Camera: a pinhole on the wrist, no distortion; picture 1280 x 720 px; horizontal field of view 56.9 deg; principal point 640.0 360.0 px. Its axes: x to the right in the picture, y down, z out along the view. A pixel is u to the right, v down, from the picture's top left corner.
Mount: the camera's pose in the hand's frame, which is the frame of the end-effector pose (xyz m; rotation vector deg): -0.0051 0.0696 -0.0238 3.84 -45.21 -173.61
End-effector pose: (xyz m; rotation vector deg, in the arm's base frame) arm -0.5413 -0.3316 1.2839 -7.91 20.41 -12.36
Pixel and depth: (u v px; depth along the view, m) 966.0 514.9 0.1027
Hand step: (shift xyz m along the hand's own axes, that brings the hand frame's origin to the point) -0.0379 0.1073 0.0712
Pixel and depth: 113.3 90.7 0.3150
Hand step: 0.1215 0.2886 0.2214
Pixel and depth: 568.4 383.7 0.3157
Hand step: 0.0002 0.2183 0.2554
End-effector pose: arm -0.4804 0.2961 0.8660 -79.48 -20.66 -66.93
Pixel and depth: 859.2 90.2 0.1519
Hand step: -0.0399 0.1733 0.0907
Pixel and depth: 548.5 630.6 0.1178
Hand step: -0.0012 0.1036 0.0925
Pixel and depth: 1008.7 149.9 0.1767
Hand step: -0.0679 0.1820 0.1128
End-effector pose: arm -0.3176 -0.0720 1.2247 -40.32 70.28 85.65
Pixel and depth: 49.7 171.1 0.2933
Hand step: 0.1285 0.2564 0.2148
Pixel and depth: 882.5 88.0 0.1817
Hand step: -0.0503 0.1939 0.1128
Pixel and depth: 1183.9 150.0 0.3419
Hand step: -0.1773 0.2861 0.2386
